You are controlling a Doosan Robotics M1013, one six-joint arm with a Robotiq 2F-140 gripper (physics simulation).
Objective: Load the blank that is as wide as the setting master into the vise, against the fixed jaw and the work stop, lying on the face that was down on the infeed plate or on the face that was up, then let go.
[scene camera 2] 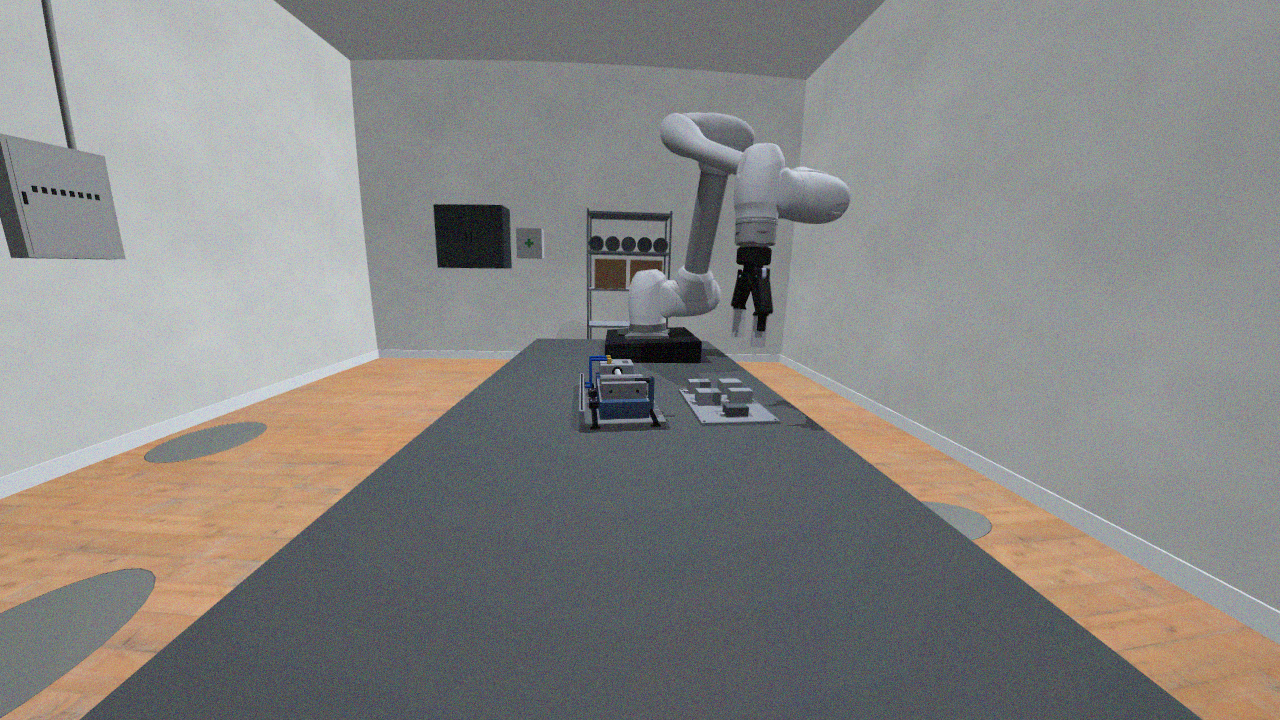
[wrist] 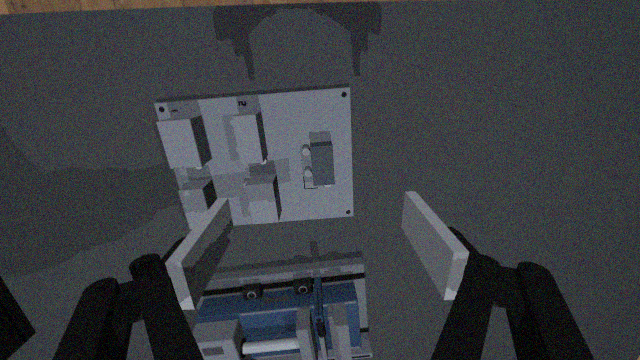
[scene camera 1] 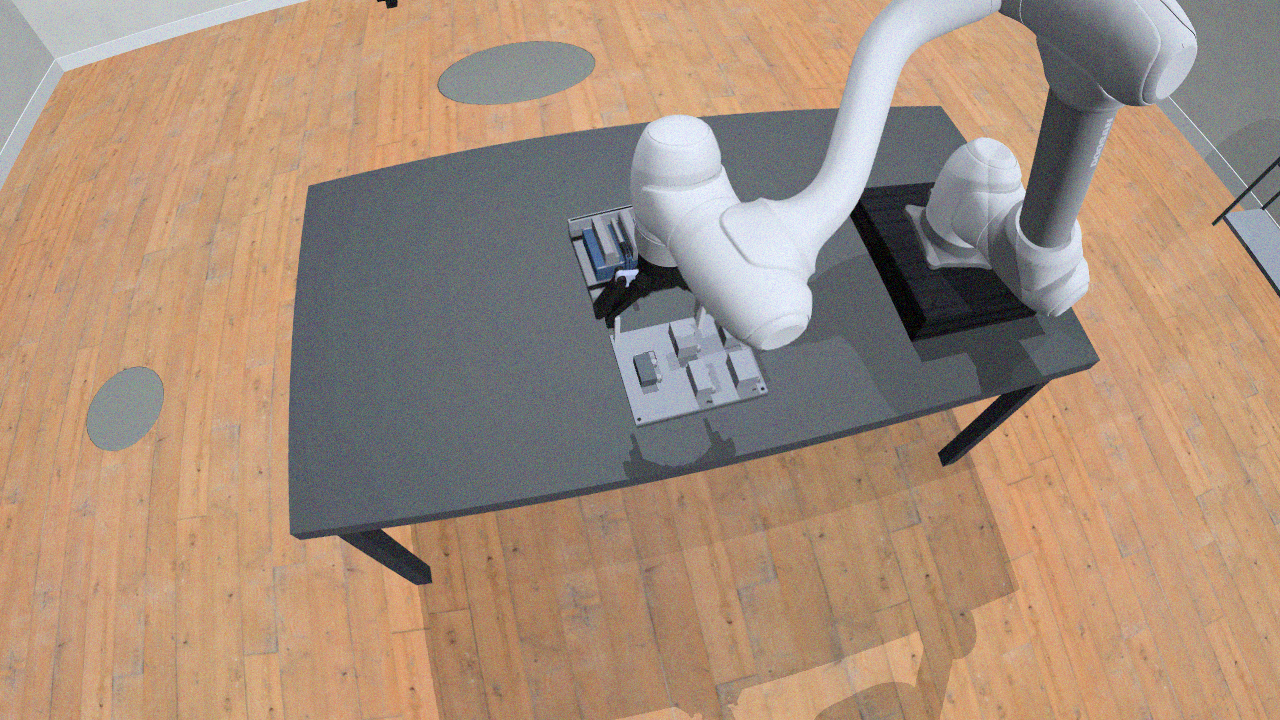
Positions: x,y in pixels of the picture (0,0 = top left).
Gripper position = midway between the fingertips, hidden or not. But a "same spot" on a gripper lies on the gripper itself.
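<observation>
The gripper appears in scene camera 2 (746,341), and the wrist view and scene camera 1 show the gripper too. On the gripper, (wrist: 537,313) and (scene camera 1: 610,307) are the same spot. On an infeed plate, (scene camera 1: 672,396) and (scene camera 2: 752,409) are the same spot.
</observation>
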